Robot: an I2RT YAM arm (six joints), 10 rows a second.
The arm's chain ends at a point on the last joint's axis. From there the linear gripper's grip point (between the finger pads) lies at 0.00 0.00 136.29 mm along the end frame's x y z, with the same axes.
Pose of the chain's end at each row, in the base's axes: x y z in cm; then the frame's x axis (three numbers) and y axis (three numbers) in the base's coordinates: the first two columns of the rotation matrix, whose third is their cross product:
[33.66 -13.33 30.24 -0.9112 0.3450 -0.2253 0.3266 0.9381 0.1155]
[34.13 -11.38 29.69 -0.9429 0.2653 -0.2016 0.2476 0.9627 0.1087]
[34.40 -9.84 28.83 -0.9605 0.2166 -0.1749 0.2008 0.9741 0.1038]
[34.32 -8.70 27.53 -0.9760 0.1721 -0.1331 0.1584 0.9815 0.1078]
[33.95 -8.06 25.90 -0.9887 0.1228 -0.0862 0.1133 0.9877 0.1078]
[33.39 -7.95 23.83 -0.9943 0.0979 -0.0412 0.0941 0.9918 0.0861]
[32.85 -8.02 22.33 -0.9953 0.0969 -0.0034 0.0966 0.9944 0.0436]
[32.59 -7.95 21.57 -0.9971 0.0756 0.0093 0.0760 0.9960 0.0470]
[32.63 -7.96 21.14 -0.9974 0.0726 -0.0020 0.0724 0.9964 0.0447]
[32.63 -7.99 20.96 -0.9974 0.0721 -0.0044 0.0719 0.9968 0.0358]
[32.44 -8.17 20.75 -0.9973 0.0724 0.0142 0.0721 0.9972 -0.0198]
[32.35 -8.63 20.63 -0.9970 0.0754 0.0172 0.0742 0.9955 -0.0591]
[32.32 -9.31 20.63 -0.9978 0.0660 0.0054 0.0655 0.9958 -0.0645]
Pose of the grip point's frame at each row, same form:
[37.08 -12.90 17.05 -0.9112 0.3450 -0.2253 0.3266 0.9381 0.1155]
[37.17 -10.66 16.42 -0.9429 0.2653 -0.2016 0.2476 0.9627 0.1087]
[37.03 -8.96 15.49 -0.9605 0.2166 -0.1749 0.2008 0.9741 0.1038]
[36.35 -7.55 14.10 -0.9760 0.1721 -0.1331 0.1584 0.9815 0.1078]
[35.29 -6.74 12.40 -0.9887 0.1228 -0.0862 0.1133 0.9877 0.1078]
[34.06 -6.84 10.26 -0.9943 0.0979 -0.0412 0.0941 0.9918 0.0861]
[32.95 -7.43 8.71 -0.9953 0.0969 -0.0034 0.0966 0.9944 0.0436]
[32.51 -7.30 7.96 -0.9971 0.0756 0.0093 0.0760 0.9960 0.0470]
[32.70 -7.35 7.52 -0.9974 0.0726 -0.0020 0.0724 0.9964 0.0447]
[32.72 -7.51 7.34 -0.9974 0.0721 -0.0044 0.0719 0.9968 0.0358]
[32.23 -8.43 7.12 -0.9973 0.0724 0.0142 0.0721 0.9972 -0.0198]
[32.06 -9.42 7.03 -0.9970 0.0754 0.0172 0.0742 0.9955 -0.0591]
[32.19 -10.18 7.03 -0.9978 0.0660 0.0054 0.0655 0.9958 -0.0645]

